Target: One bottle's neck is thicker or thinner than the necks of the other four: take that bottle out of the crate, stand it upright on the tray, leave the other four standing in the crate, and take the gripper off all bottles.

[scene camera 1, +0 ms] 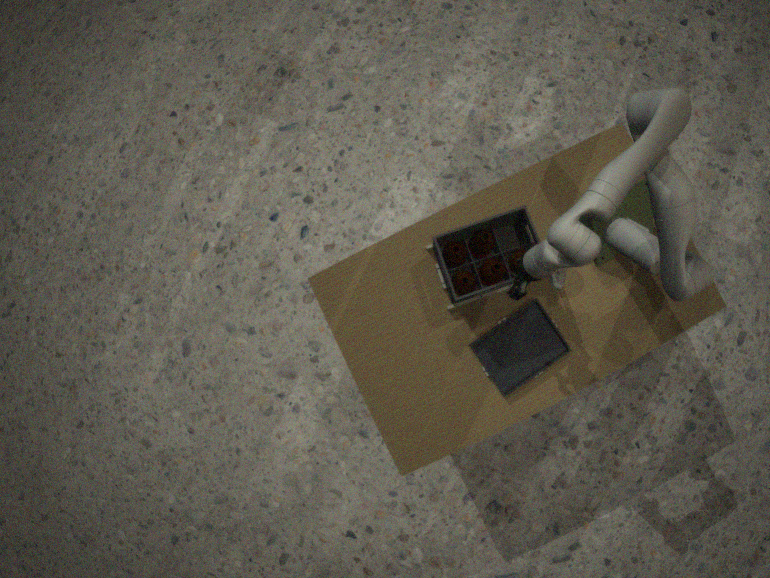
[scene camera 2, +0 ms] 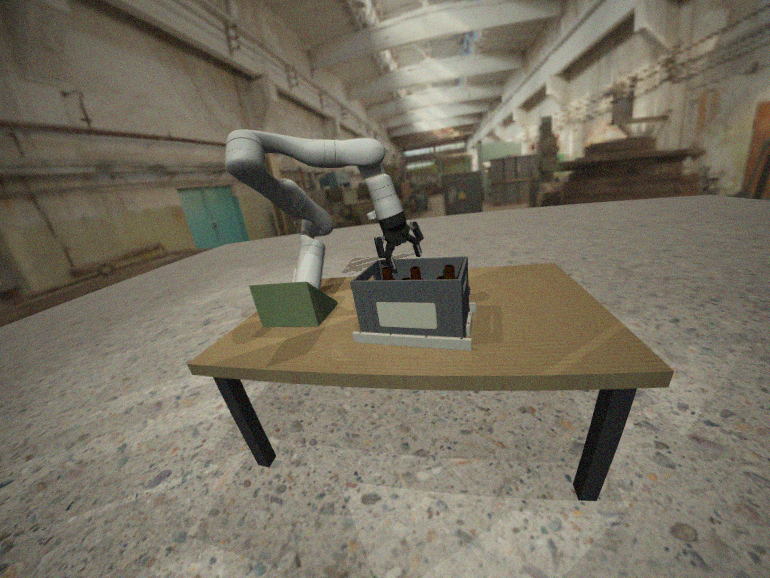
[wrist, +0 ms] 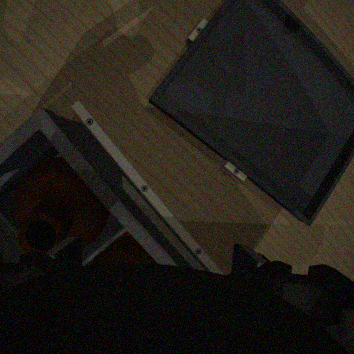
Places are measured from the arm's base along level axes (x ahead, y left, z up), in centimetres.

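Pixels of known places: gripper, fingertip midpoint: (scene camera 1: 515, 277) (scene camera 2: 406, 262) (wrist: 156, 258); arm's base, link origin: (scene camera 1: 615, 231) (scene camera 2: 306, 294).
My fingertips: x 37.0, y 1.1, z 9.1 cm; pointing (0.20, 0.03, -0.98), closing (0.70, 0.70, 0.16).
Note:
Ahead of a thing's pixels: the offset from my fingertips to its top centre. "*": to the spot under its first point. Level surfaces: height alone.
The grey crate {dx +3.3, dy -8.8, dz +1.0 cm} (scene camera 1: 485, 293) (scene camera 2: 407, 291) (wrist: 82, 161) has six compartments. Five reddish-brown bottles stand in it, among them one at the corner nearest the arm (scene camera 1: 514, 256) (wrist: 75, 200) and one beside it {dx +3.3, dy -4.6, dz -0.2 cm} (scene camera 1: 492, 270) (wrist: 122, 251). Three dark necks show above the crate wall in the scene camera 2 view; I cannot tell which neck differs. The dark tray {* dx +3.0, dy +20.4, dz -16.0 cm} (scene camera 1: 521, 348) (wrist: 250, 90) lies beside the crate, with no bottle on it. My gripper (scene camera 1: 518, 286) (scene camera 2: 401, 259) (wrist: 156, 258) is open and empty, tilted over the crate's tray-side edge, with its fingers near the rim.
A green wedge-shaped block (scene camera 1: 635, 208) (scene camera 2: 282, 304) stands on the wooden table {dz -16.5 cm} (scene camera 1: 385, 348) (scene camera 2: 528, 311) near the arm's base. Pale strips (scene camera 2: 410, 340) (wrist: 144, 188) line the crate's foot. Small pale clips {* dx +5.4, dy +10.1, dz -15.0 cm} (wrist: 235, 171) sit at the tray's edges.

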